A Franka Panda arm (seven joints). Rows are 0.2 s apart.
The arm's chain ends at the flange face. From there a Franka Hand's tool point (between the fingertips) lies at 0.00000 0.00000 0.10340 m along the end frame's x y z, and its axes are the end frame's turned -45 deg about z.
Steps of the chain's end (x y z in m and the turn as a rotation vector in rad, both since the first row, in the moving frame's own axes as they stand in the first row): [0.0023 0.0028 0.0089 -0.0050 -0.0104 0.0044]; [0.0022 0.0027 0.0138 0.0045 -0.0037 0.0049]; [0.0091 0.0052 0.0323 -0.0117 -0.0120 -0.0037]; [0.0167 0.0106 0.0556 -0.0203 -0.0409 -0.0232]
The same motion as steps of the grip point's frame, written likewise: [-0.0015 0.0032 0.0089 0.0038 -0.0109 0.0044]; [-0.0003 0.0029 0.0138 0.0058 0.0006 0.0049]; [0.0010 0.0101 0.0323 0.0002 -0.0168 -0.0037]; [-0.0002 0.0179 0.0555 0.0146 -0.0433 -0.0232]
